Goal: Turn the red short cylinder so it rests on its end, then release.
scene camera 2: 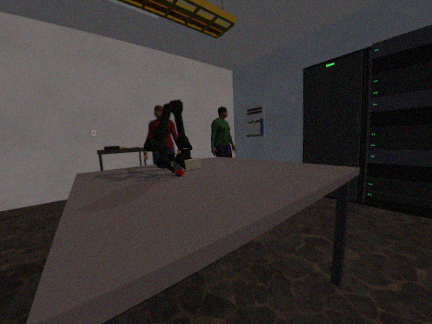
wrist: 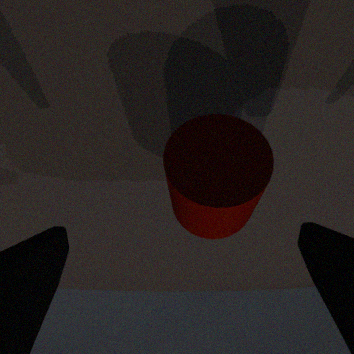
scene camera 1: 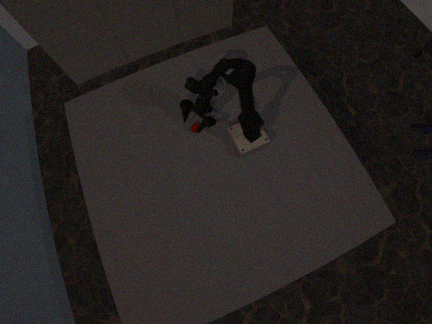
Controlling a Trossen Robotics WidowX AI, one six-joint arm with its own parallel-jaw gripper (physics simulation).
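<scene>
The red short cylinder [scene camera 1: 195, 128] [scene camera 2: 179, 173] [wrist: 216, 217] appears to lie on its side on the table [scene camera 1: 200, 215] [scene camera 2: 210, 200]. In the wrist view its dark round end faces the camera and its lit curved side shows below that. My gripper [scene camera 1: 192, 126] [wrist: 185, 236] is open and empty, with its fingertips near the cylinder. In the wrist view the two black fingers stand wide apart at the lower left and lower right, and the cylinder shows beyond them, a little right of the middle. Exact spacing is hard to tell in the dim light.
The arm's pale base plate [scene camera 1: 242, 146] [scene camera 2: 193, 164] stands close to the cylinder. The dark arm [scene camera 1: 246, 95] [scene camera 2: 181, 127] arches above the table and casts shadows. Two people [scene camera 2: 222, 132] [scene camera 2: 172, 131] and a dark side table [scene camera 2: 122, 149] are in the background.
</scene>
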